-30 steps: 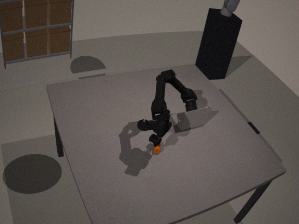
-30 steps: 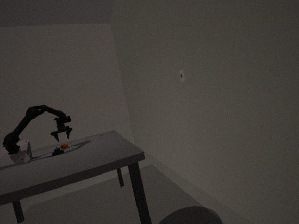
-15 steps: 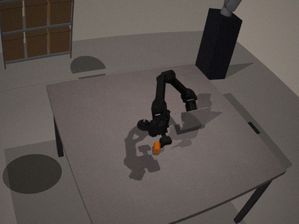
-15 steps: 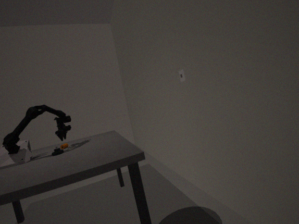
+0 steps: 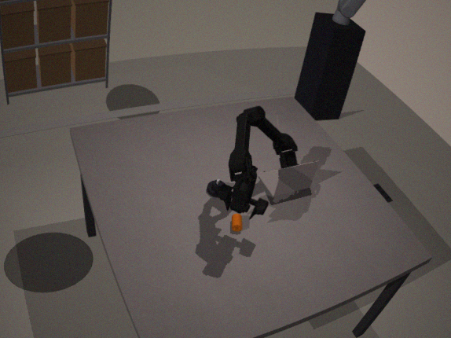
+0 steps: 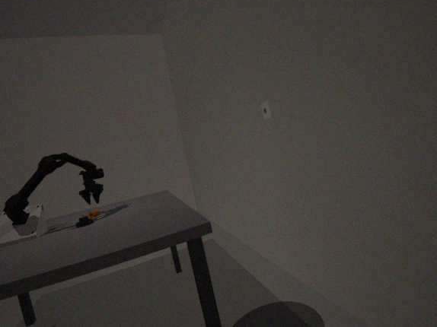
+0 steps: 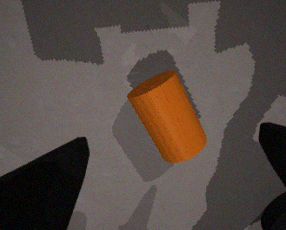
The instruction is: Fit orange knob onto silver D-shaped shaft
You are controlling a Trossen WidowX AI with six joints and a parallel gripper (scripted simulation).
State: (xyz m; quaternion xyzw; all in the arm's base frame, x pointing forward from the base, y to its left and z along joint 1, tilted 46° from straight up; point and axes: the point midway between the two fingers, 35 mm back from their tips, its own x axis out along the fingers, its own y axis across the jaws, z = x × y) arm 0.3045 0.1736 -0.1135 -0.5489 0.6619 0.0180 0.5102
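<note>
Now: gripper tip 60 mm above the orange knob. Also, from my gripper tip: round black pedestal 10 mm ahead, 220 mm to the right, 50 mm below.
</note>
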